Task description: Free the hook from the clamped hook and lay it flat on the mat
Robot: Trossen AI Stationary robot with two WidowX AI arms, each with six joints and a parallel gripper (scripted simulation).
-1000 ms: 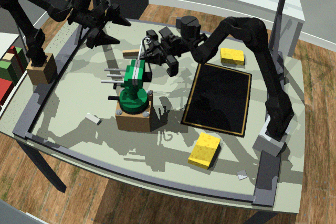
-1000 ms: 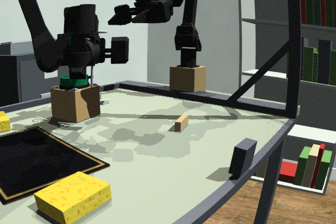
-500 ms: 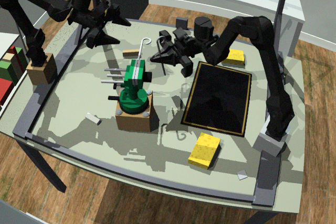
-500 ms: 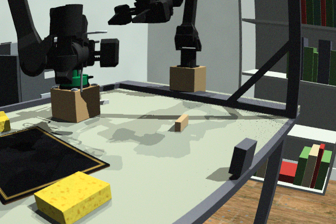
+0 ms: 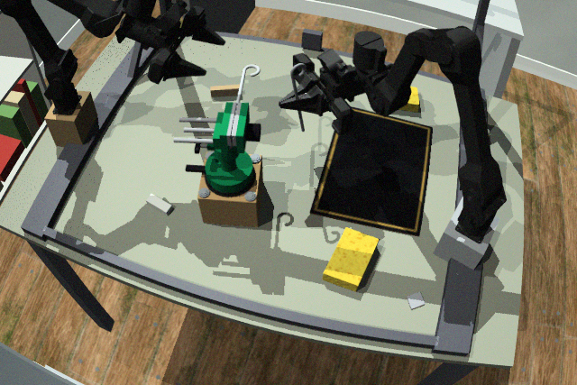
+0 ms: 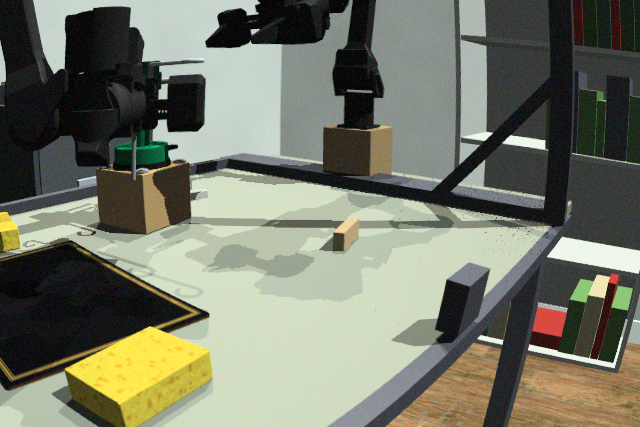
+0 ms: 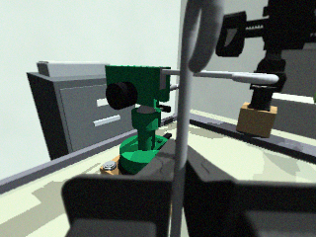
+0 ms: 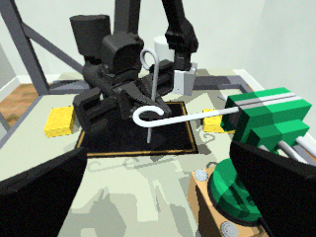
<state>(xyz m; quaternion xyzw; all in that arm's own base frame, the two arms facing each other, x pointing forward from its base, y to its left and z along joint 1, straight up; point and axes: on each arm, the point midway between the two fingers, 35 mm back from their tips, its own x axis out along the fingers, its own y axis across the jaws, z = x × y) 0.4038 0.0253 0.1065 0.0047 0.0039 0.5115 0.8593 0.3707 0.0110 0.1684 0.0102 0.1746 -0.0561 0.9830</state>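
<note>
The black mat lies 60 mm behind my left hand, 170 mm to the left of it and 190 mm below it. Round my left hand: wooden block 150 mm behind, 220 mm to the right, 180 mm below; white block 200 mm ahead, 230 mm to the right, 180 mm below; yellow sponge 190 mm ahead, 170 mm to the left, 170 mm below.
</note>
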